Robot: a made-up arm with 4 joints.
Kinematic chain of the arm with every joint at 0, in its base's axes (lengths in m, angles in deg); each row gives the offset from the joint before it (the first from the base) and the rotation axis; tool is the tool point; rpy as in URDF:
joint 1: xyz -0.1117 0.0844 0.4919 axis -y
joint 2: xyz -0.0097 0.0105 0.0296 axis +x
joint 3: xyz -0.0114 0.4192 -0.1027 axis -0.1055 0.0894 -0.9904
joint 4: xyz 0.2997 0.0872 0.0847 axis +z
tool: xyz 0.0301 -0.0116 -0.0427 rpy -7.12 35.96 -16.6
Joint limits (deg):
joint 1: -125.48..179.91
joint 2: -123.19..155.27
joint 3: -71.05..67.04
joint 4: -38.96..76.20
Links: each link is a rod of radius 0.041 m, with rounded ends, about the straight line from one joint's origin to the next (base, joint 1, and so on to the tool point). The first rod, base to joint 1, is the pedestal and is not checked.
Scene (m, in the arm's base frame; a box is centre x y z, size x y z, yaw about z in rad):
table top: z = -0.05
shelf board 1: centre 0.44 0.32 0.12 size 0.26 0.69 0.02 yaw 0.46
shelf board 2: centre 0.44 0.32 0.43 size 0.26 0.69 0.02 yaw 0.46
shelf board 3: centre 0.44 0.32 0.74 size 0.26 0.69 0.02 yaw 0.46
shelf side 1: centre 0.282 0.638 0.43 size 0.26 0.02 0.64 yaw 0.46
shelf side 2: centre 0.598 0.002 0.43 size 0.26 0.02 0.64 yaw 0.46
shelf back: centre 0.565 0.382 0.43 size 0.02 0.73 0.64 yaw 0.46
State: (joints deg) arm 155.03 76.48 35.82 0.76
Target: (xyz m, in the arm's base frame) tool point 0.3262 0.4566 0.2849
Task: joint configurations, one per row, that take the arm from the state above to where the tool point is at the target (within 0.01 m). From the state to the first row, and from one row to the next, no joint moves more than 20 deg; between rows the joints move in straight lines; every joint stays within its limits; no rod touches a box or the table.
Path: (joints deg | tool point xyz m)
1: 135.75 66.29 35.72 -0.57 | -0.5070 0.2829 0.5070
2: 116.48 56.10 35.62 -1.90 | -0.4467 0.3216 0.6527
3: 97.20 45.91 35.53 -3.22 | -0.3320 0.3531 0.7592
4: 77.92 35.72 35.43 -4.55 | -0.1846 0.3767 0.8065
5: 58.64 25.52 35.33 -5.88 | -0.0329 0.3914 0.7858
6: 39.37 15.33 35.23 -7.21 | 0.0931 0.3968 0.7019
7: 20.09 5.14 35.14 -8.54 | 0.1688 0.3927 0.5723
8: 0.81 -5.05 35.04 -9.86 | 0.1799 0.3793 0.4233
9: -18.46 -15.24 34.94 -11.19 | 0.1251 0.3569 0.2849
10: -3.09 -24.62 20.14 -6.21 | 0.1911 0.4071 0.2828
11: 12.29 -34.00 5.33 -1.23 | 0.2556 0.4437 0.2824
12: 27.67 -43.38 -9.47 3.76 | 0.3262 0.4566 0.2849

